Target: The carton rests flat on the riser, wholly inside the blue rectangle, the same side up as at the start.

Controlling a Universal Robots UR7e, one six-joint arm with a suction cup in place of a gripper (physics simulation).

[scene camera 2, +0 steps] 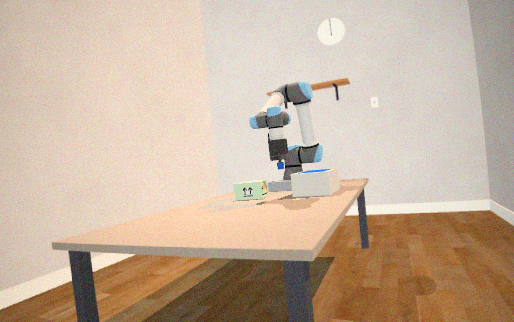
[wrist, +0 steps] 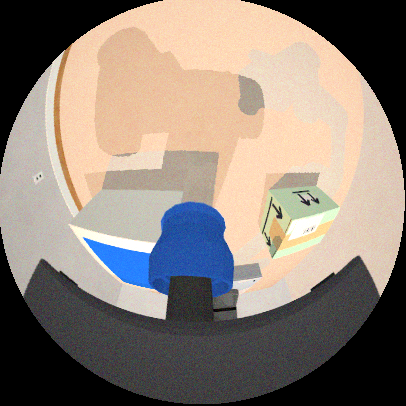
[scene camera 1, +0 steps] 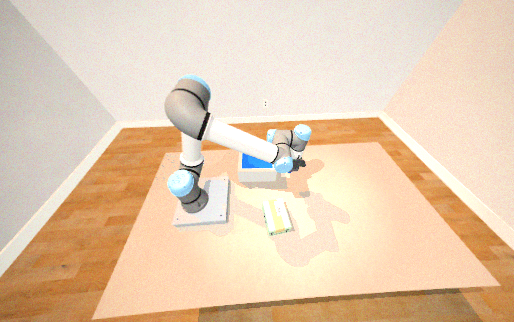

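Pixels of known places: end effector, tool point: (scene camera 2: 280, 168) (wrist: 192, 229); arm's base, origin of the base link: (scene camera 1: 195, 200).
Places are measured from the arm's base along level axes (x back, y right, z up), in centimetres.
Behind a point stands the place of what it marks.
The carton (scene camera 1: 277, 217) {x -45.2, y 17.2, z 3.9 cm} (scene camera 2: 248, 191) {x -50.7, y 14.3, z -1.0 cm} (wrist: 305, 220) {x -49.6, y 10.5, z 4.0 cm}, pale green with a yellow-orange band and a white label, lies flat on the table, apart from the riser. Its black arrows point up in scene camera 2. The white riser (scene camera 1: 257, 176) {x -38.5, y -11.7, z 0.8 cm} (scene camera 2: 314, 185) {x -52.2, y -22.5, z -0.1 cm} (wrist: 132, 206) {x -51.7, y -18.0, z 0.1 cm} stands on the table with the blue rectangle (scene camera 1: 254, 161) {x -37.6, y -19.9, z 6.5 cm} (scene camera 2: 317, 171) {x -41.1, y -23.0, z 6.3 cm} (wrist: 117, 255) {x -46.5, y -20.9, z 6.5 cm} on its top; the arm hides part of it in scene camera 1. My gripper, a blue suction cup (scene camera 2: 280, 165) (wrist: 191, 245), is open and holds nothing. It hangs above table height, between the carton and the riser in scene camera 2.
The arm's grey base plate (scene camera 1: 216, 200) {x -12.3, y 1.6, z 0.4 cm} (scene camera 2: 279, 186) {x -18.1, y 5.8, z -2.5 cm} (wrist: 248, 271) {x -18.0, y 8.8, z -2.4 cm} stands on the table (scene camera 1: 390, 240) {x -103.3, y 33.4, z -5.5 cm} (scene camera 2: 200, 225) {x -114.8, y 8.4, z -5.5 cm}, left of the carton in scene camera 1. A wooden shelf (scene camera 2: 331, 84) is on the wall behind the arm. Arm shadows fall across the table.
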